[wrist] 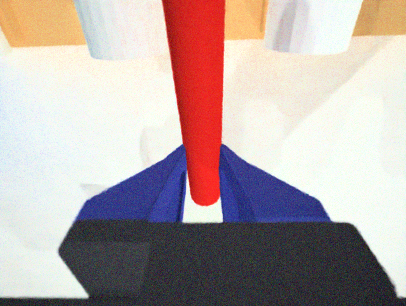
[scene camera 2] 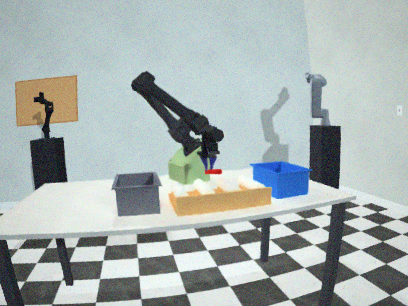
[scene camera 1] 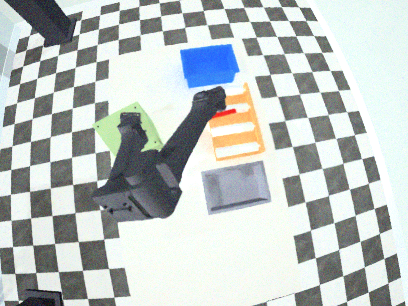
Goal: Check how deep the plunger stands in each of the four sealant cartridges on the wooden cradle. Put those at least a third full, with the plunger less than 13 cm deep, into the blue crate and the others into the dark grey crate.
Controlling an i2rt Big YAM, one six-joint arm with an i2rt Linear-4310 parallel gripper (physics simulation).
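Places are measured from the arm's base along level axes (x ahead, y left, z up), in metres.
Pixels of known places: gripper, between the fingertips: (wrist: 202, 153) (scene camera 2: 208, 171); arm's base, origin of its link: (scene camera 2: 192, 147) (scene camera 1: 131, 125).
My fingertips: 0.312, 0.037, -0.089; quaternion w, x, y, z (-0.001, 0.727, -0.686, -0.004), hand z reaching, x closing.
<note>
Ahead of a thing's pixels: the offset from my fingertips to its top centre, as dx, dy, dz. Level surfaces: height alone.
My gripper (scene camera 2: 210, 165) (wrist: 202, 153) is shut on a red rod {+0.066, +0.006, +0.041} (scene camera 1: 226, 113) (scene camera 2: 214, 171) (wrist: 200, 75), held roughly level above the table beside the cradle. In the wrist view its far end runs out of the frame, between two cartridge ends. The orange wooden cradle (scene camera 1: 257, 125) (scene camera 2: 220, 201) holds four white cartridges; three are the top one {+0.152, +0.169, -0.021} (scene camera 1: 237, 91), partly behind the wrist, a middle one {+0.171, -0.050, -0.021} (scene camera 1: 232, 129) and the bottom one {+0.181, -0.160, -0.021} (scene camera 1: 237, 150). Plunger depths cannot be read. The blue crate {+0.077, +0.343, +0.013} (scene camera 1: 211, 81) (scene camera 2: 287, 185) and dark grey crate {+0.137, -0.344, +0.013} (scene camera 1: 205, 192) (scene camera 2: 138, 201) stand at opposite ends of the cradle; no cartridge shows inside either.
A light green block (scene camera 1: 112, 126) (scene camera 2: 186, 169) stands on the table {dz -0.107} (scene camera 1: 200, 250) (scene camera 2: 75, 220) behind the cradle in the second scene view, close to the arm. Dark pedestals (scene camera 2: 49, 162) (scene camera 2: 325, 155) carrying other arms stand beyond the table.
</note>
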